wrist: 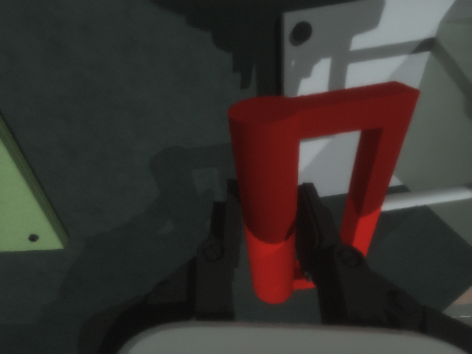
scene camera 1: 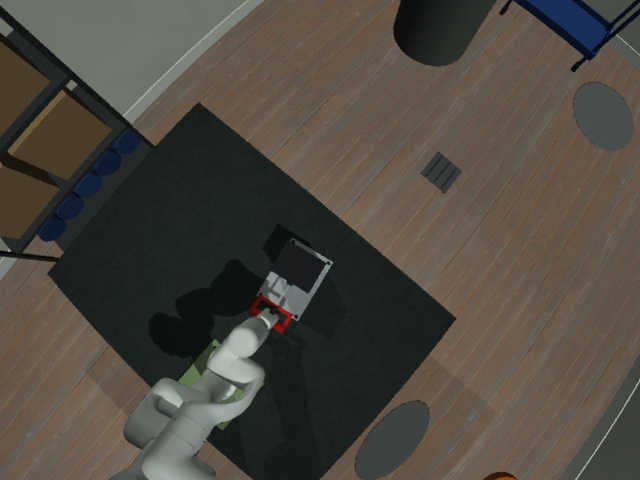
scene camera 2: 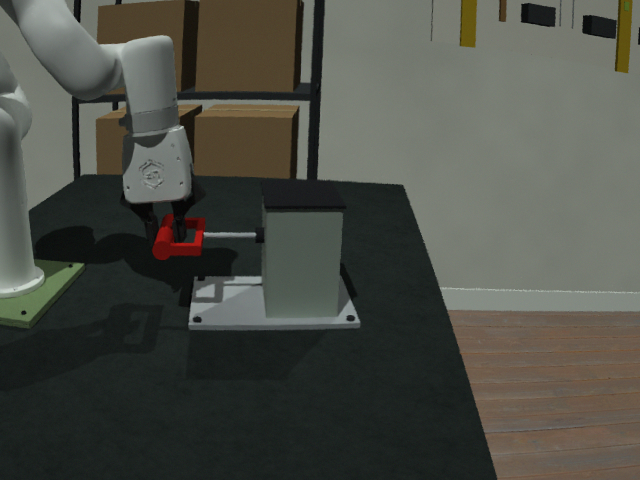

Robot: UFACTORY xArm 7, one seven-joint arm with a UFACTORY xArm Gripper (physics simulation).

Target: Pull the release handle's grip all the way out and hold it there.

Labels:
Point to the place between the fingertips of my gripper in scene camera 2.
167, 244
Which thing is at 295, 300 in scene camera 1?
A light grey base plate.

